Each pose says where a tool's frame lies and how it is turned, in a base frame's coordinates. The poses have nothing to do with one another.
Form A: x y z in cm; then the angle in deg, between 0 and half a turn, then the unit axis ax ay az.
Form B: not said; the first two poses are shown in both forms.
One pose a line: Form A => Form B
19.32, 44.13, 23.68, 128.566, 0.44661, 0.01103, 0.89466 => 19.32, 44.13, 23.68, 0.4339, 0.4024, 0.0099, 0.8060
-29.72, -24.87, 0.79, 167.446, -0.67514, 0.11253, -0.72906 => -29.72, -24.87, 0.79, 0.1093, -0.6711, 0.1119, -0.7247
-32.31, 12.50, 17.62, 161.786, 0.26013, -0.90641, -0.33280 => -32.31, 12.50, 17.62, 0.1583, 0.2569, -0.8950, -0.3286
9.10, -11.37, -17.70, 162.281, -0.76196, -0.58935, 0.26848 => 9.10, -11.37, -17.70, 0.1540, -0.7529, -0.5823, 0.2653
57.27, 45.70, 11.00, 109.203, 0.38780, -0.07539, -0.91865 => 57.27, 45.70, 11.00, 0.5793, 0.3161, -0.0615, -0.7488
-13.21, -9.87, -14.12, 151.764, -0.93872, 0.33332, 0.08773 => -13.21, -9.87, -14.12, 0.2439, -0.9104, 0.3233, 0.0851
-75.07, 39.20, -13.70, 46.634, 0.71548, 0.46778, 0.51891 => -75.07, 39.20, -13.70, 0.9183, 0.2832, 0.1852, 0.2054
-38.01, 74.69, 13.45, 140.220, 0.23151, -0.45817, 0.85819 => -38.01, 74.69, 13.45, 0.3402, 0.2177, -0.4308, 0.8070
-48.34, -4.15, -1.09, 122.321, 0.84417, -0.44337, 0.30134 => -48.34, -4.15, -1.09, 0.4824, 0.7395, -0.3884, 0.2640
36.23, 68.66, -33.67, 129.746, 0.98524, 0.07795, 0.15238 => 36.23, 68.66, -33.67, 0.4246, 0.8920, 0.0706, 0.1380
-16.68, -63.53, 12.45, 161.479, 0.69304, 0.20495, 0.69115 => -16.68, -63.53, 12.45, 0.1609, 0.6840, 0.2023, 0.6821
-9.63, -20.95, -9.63, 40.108, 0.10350, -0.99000, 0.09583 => -9.63, -20.95, -9.63, 0.9394, 0.0355, -0.3395, 0.0329
